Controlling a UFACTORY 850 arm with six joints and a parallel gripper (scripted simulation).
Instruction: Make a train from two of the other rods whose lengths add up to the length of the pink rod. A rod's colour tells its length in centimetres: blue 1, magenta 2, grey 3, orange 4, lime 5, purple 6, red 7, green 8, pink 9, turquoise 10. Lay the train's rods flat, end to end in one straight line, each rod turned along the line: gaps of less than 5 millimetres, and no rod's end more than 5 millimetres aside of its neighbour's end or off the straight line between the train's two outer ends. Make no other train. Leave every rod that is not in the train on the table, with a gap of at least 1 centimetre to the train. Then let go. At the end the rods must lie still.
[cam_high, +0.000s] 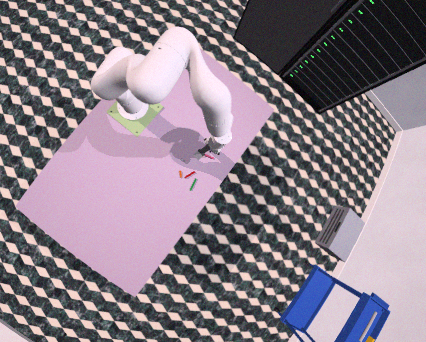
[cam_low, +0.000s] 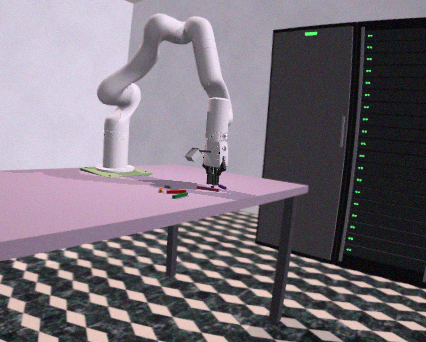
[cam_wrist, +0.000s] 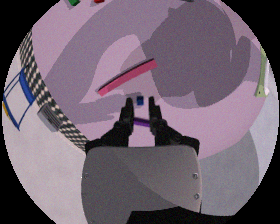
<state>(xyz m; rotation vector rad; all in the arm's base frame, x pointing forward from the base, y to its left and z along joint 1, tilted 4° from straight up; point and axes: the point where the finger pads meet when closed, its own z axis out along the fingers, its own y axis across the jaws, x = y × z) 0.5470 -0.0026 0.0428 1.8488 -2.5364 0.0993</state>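
Now: the small blue rod 30 mm below my hand. The rest, counted from my hand: purple rod (20 mm ahead, 50 mm to the left, 30 mm below); then grey rod (110 mm behind, 140 mm to the right, 30 mm below); then pink rod (10 mm ahead, 40 mm to the right, 30 mm below).
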